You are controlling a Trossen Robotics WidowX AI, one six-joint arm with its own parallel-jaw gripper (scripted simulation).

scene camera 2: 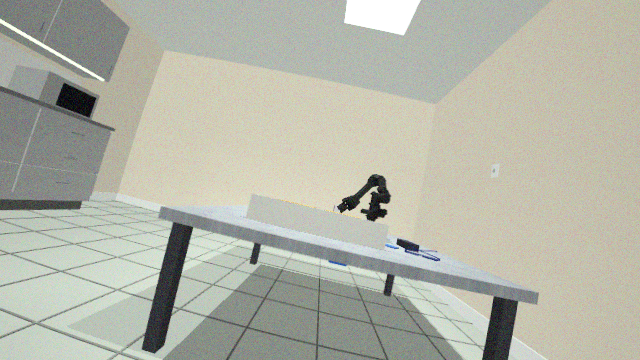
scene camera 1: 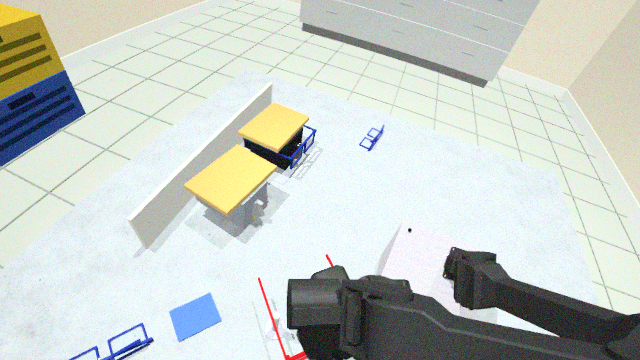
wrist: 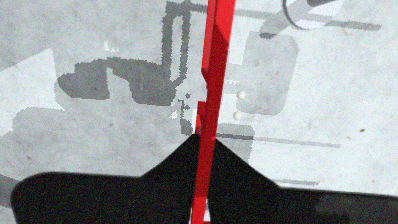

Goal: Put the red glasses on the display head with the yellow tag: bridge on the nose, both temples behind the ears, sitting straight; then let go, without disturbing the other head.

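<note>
My gripper [wrist: 201, 141]. White panel [scene camera 1: 148, 221]. Pale head [scene camera 1: 235, 186]. Blue square [scene camera 1: 195, 316]; out of frame in the wrist view.
</note>
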